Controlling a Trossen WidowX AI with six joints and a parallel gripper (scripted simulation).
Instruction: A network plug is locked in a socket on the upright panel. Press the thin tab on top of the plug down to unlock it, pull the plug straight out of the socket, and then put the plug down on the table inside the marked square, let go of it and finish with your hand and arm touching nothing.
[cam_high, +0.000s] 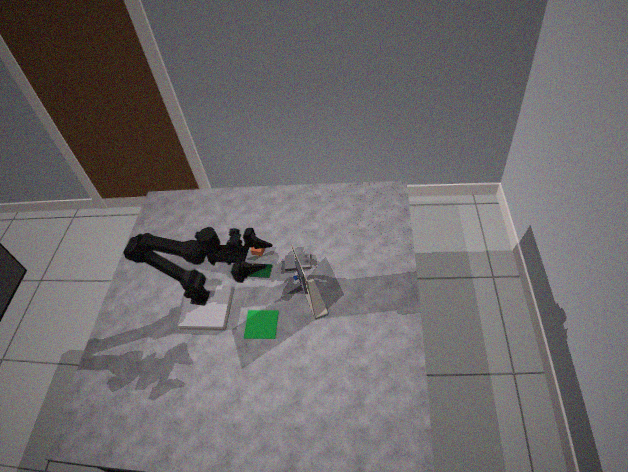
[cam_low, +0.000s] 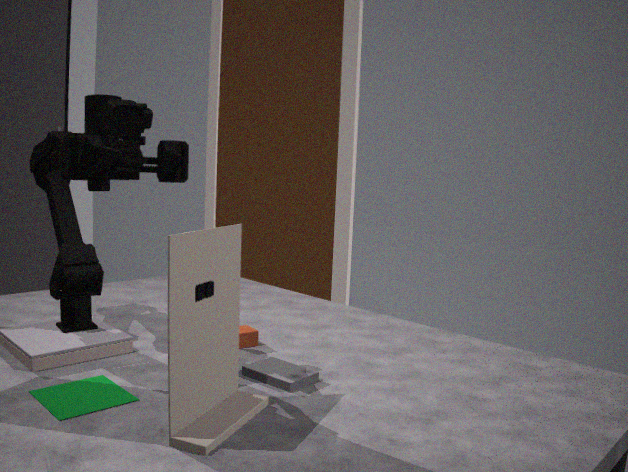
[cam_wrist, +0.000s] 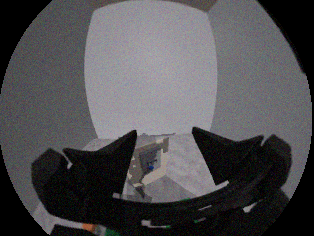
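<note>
Right now my gripper tip is 6 cm short of the network plug, 4 cm to the right of it and 17 cm above it. Round my gripper tip: green marked square: 8 cm behind, 7 cm to the right, 35 cm below; then flat grey plate: 22 cm to the left, 34 cm below; then cream upright panel: 8 cm ahead, 5 cm to the left, 23 cm below.
</note>
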